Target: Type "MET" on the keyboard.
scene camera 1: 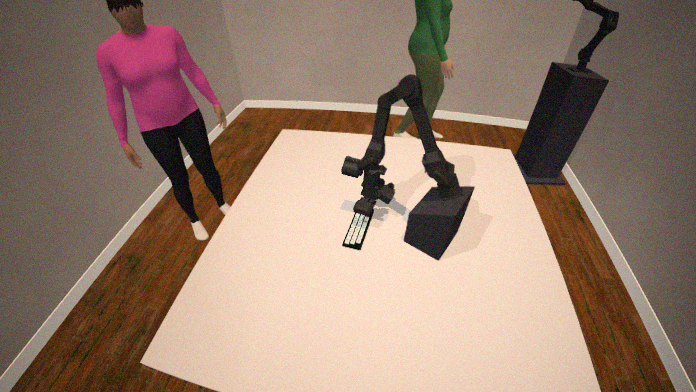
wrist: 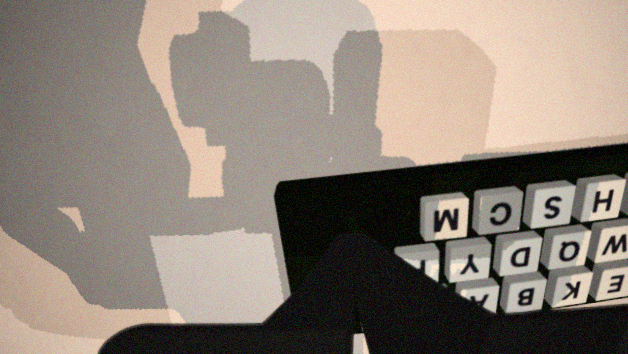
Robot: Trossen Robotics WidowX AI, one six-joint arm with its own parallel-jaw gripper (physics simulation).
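Frame: origin at the arm's base, x ahead, y left, z up, level; centimetres.
Where they show: gripper, fingertip midpoint: (wrist: 350,246); arm's base, origin of the base link: (scene camera 1: 451,193).
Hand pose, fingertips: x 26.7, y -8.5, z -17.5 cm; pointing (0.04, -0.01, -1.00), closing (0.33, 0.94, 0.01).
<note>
Each offset is from my fingertips to the top centre of the thing. Level surfaces: height alone.
The black keyboard (scene camera 1: 353,246) (wrist: 310,205) has three rows of pale keys, whose letters appear upside down in the wrist view. The M key @(dx +0.6, dy +3.3, dz -0.5 cm) (wrist: 444,217) is near the keyboard's left end there, in the upper row. The E key @(dx +6.0, dy +9.2, dz -0.5 cm) (wrist: 612,284) is in the lower row at the right edge. No T key can be made out; the fingers cover part of the lower-left keys. My gripper (scene camera 1: 364,211) (wrist: 350,246) is shut and empty, with its tips over the keyboard's end, left of and below the M key in the wrist view. Whether the tips touch a key is unclear.
The arm's dark pedestal (scene camera 1: 434,220) stands right of the keyboard on the pale mat @(dz -2.3 cm) (scene camera 1: 350,320). A person in pink (scene camera 1: 155,75) stands at the left, one in green (scene camera 1: 430,30) behind. Another arm stands on a tall pedestal (scene camera 1: 562,120) at the back right. Arm shadows cross the mat.
</note>
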